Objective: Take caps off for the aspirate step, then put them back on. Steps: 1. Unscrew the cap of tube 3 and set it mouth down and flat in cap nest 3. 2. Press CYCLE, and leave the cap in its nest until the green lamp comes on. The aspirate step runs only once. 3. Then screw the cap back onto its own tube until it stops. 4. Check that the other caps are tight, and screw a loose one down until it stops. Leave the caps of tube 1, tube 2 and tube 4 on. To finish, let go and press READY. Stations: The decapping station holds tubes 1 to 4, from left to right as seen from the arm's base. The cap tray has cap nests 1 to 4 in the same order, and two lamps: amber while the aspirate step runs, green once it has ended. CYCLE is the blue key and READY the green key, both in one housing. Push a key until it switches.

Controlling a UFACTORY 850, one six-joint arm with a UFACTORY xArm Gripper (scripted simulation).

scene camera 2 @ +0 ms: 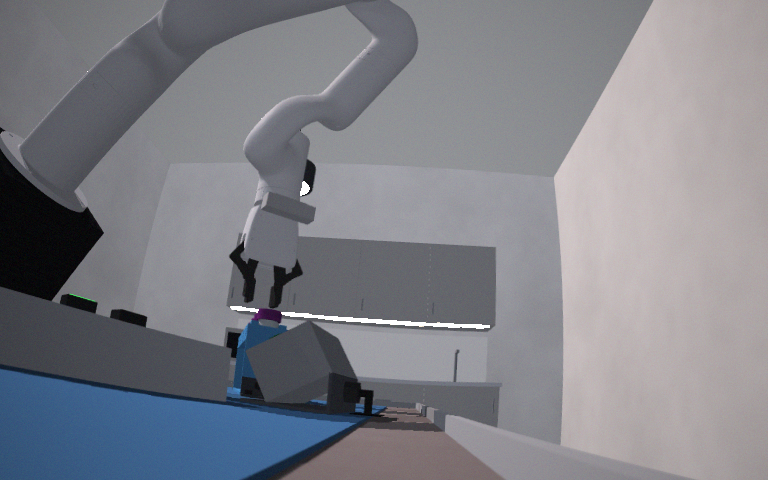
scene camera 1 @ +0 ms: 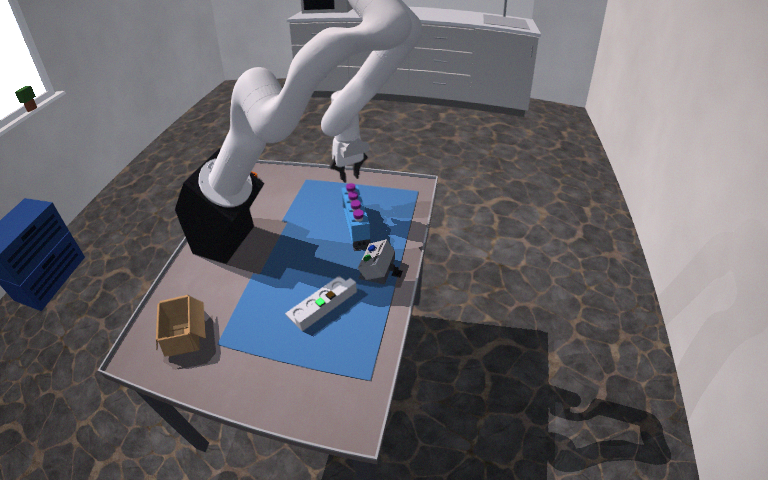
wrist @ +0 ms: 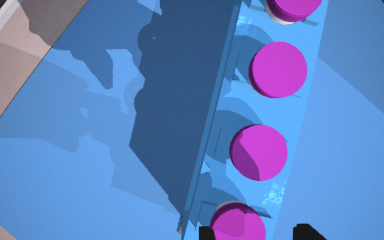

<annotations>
A cardboard box shows in scene camera 1 (175,316); in scene camera 2 it is out of frame, in the wrist view it is out of frame. One and the same spot on a grey key housing: (scene camera 2: 292,368) is (scene camera 1: 372,273).
</annotations>
